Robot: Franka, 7 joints.
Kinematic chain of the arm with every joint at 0, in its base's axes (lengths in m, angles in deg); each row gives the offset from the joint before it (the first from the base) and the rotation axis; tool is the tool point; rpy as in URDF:
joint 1: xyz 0 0 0.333 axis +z
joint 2: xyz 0 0 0 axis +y
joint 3: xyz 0 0 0.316 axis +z
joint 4: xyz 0.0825 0 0 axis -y
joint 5: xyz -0.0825 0 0.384 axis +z
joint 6: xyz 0 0 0 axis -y
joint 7: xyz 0.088 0 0 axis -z
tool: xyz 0 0 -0.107 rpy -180 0 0
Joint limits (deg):
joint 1: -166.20..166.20
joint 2: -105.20..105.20
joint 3: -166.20..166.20
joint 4: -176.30..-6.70
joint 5: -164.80..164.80
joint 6: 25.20..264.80
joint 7: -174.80..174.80
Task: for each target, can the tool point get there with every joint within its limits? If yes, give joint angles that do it. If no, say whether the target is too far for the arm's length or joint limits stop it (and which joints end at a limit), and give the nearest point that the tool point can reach.
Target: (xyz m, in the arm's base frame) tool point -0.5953 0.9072 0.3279
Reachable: no: too far | nearest point -0.4707 0.7172 0.3290 | short by 0.227 m
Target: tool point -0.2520 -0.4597 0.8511
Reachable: yes | joints 127.26 7.25 114.12 -73.01 45.78 105.45 124.57
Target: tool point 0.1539 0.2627 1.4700
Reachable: no: too far | nearest point 0.1122 0.1915 1.1617 | short by 0.319 m
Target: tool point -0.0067 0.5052 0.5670
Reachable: yes | joints 50.02 -0.40 25.36 -118.25 -75.23 224.86 -3.50
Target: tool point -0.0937 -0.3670 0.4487
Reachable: yes | joints -22.90 -86.65 -62.23 -140.86 -41.94 91.98 102.39
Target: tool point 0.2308 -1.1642 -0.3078
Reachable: no: too far | nearest point 0.1468 -0.7405 -0.0746 | short by 0.491 m
